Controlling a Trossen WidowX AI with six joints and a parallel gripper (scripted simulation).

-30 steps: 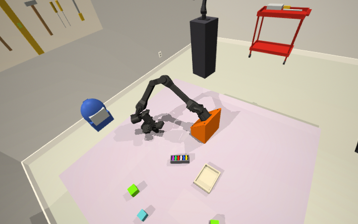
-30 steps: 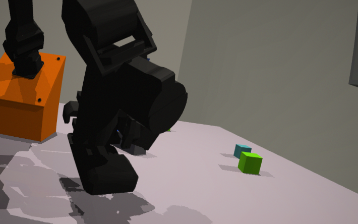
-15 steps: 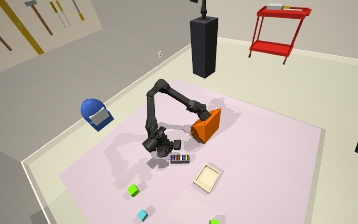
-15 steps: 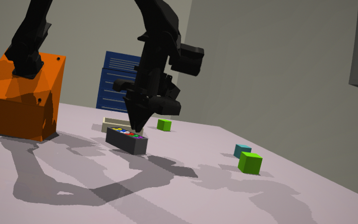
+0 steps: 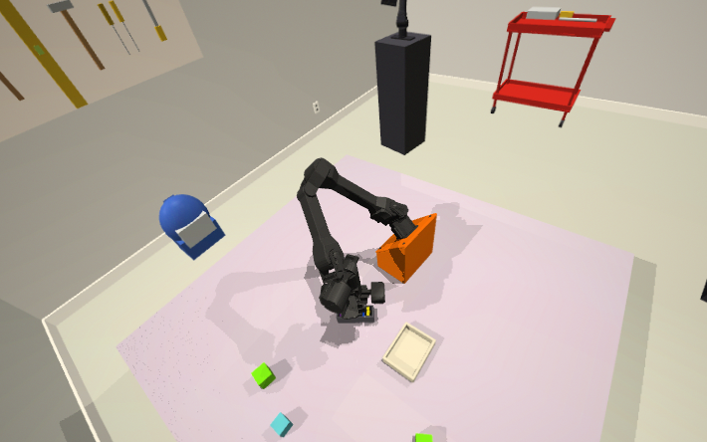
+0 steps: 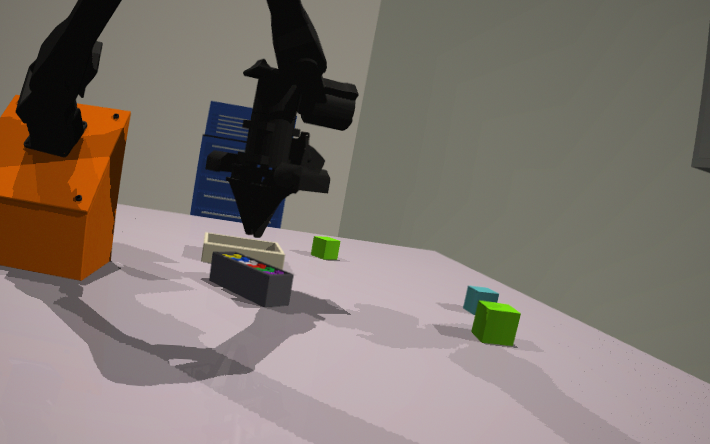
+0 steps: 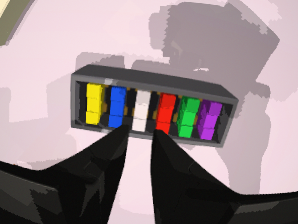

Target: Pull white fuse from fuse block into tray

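Right now my gripper tip is 5 cm above the white fuse. Round my gripper tip: blue fuse 5 cm below, 1 cm to the left, 1 cm behind; green fuse 5 cm below, 3 cm to the right, 2 cm ahead; red fuse 5 cm below, 1 cm to the right, 1 cm ahead.
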